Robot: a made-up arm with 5 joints.
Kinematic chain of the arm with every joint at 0, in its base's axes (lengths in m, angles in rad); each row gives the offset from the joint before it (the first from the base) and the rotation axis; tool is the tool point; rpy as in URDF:
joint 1: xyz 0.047 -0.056 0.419 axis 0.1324 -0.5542 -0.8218
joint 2: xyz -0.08 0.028 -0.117 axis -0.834 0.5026 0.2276
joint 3: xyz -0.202 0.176 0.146 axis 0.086 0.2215 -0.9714
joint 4: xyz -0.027 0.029 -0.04 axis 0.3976 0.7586 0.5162
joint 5: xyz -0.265 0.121 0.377 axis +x
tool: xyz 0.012 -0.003 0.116 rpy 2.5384 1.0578 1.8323
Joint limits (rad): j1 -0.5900..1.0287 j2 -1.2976..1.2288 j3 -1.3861..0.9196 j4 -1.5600..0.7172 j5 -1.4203..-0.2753
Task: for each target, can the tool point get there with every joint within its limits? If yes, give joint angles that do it. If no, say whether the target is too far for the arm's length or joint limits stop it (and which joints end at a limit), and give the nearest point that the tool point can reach.
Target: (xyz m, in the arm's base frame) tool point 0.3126 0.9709 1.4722
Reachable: no: too far | nearest point 0.1676 0.5990 0.8674 | short by 0.725 m
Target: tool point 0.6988 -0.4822 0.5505
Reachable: no: joint limits stop it (at a limit: joint 1, joint 3, joint 4, joint 5) | nearest point 0.5532 0.3154 0.5751 | short by 0.811 m
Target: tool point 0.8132 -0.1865 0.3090
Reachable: no: joint limits stop it (at a limit: joint 1, joint 3, joint 4, joint 5) | nearest point 0.6199 0.3326 0.3115 | short by 0.554 m
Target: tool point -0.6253 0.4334 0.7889
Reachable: yes | joints -0.3697 -0.3305 0.1847 -0.8956 -0.3863
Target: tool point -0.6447 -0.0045 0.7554
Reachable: yes | joints 0.2368 -1.0800 0.5591 0.2671 -0.9763
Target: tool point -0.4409 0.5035 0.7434
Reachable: yes | joints 0.5666 0.3285 -0.6089 0.1091 -0.6116
